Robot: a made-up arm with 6 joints.
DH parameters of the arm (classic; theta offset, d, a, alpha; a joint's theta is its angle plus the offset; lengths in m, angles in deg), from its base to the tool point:
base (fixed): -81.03 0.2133 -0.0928 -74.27
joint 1: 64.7 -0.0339 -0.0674 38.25
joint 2: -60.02 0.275 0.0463 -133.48
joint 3: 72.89 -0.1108 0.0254 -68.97
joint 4: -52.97 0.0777 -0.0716 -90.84
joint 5: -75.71 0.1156 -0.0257 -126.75
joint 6: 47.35 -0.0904 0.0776 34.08
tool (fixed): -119.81 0.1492 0 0
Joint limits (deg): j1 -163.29..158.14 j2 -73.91..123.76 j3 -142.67..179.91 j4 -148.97..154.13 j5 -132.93..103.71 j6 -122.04..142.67
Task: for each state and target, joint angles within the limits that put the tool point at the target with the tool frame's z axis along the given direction. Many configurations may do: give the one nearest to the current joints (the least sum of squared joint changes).
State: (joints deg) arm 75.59 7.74 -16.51 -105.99 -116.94 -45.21
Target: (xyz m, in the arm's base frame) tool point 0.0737 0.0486 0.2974 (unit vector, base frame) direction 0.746 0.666 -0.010
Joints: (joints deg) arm 30.80 -2.11 16.77 -118.43 -74.83 -74.10
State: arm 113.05 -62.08 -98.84 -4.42 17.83 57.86
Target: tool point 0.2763 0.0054 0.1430 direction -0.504 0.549 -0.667
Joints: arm 138.35 -73.91 -51.72 19.76 65.78 61.20
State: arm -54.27 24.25 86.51 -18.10 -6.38 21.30
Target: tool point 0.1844 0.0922 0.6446 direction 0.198 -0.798 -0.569
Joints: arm -49.46 10.64 108.23 -14.04 -29.58 63.86
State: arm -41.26 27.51 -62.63 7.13 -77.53 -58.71
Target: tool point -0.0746 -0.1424 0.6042 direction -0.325 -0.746 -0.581
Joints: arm -13.07 14.53 -93.00 48.39 -56.65 -68.80
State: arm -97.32 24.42 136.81 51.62 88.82 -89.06
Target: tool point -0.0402 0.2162 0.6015 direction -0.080 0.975 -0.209
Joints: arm -73.61 28.93 173.17 104.18 81.06 -38.43
